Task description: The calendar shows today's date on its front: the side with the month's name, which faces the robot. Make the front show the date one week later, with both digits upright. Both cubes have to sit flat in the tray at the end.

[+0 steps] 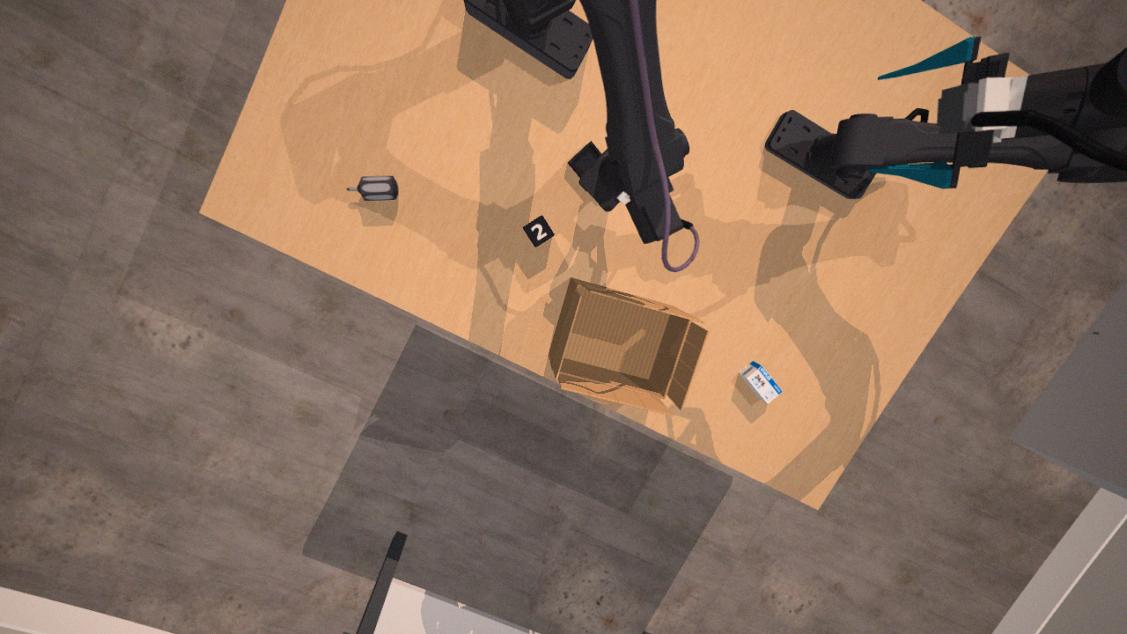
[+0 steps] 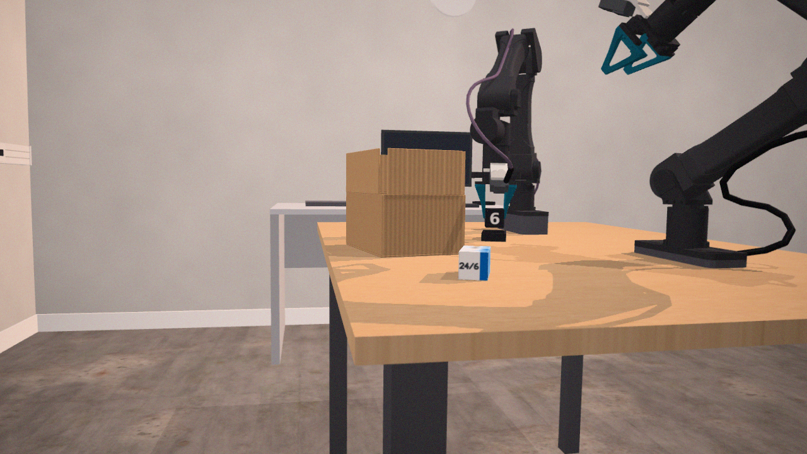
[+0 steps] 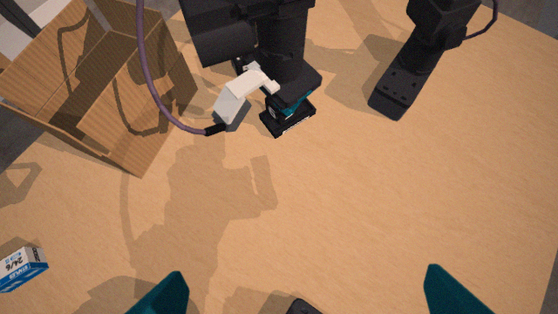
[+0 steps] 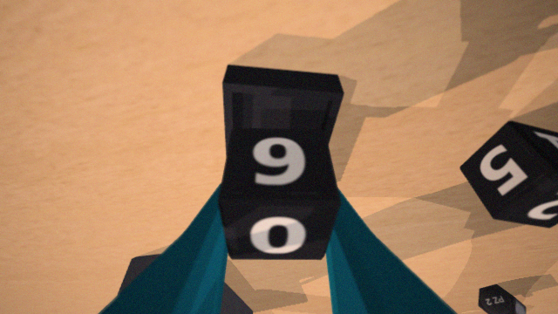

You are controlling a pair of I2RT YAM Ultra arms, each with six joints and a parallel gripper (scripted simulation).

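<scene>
The black calendar tray is 1 cm behind my right hand, 1 cm to the right of it and 5 cm below it. Round my right hand: staples box: 24 cm ahead, 43 cm to the left, 4 cm below.
</scene>
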